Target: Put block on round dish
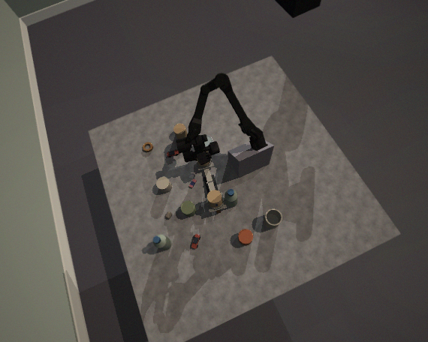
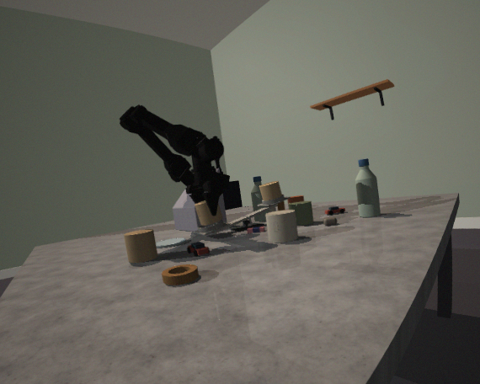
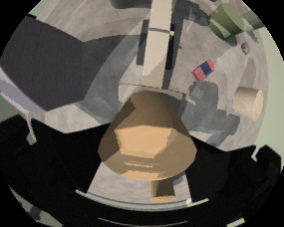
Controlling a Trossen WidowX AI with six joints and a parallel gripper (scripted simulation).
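My gripper tip is 2 cm above the grey block. Also, from my gripper tip: tan cup (26 cm to the left, 6 cm ahead, 5 cm above); cream cylinder (26 cm ahead, 3 cm below); round pale-blue dish (12 cm to the right, 6 cm below, 6 cm behind).
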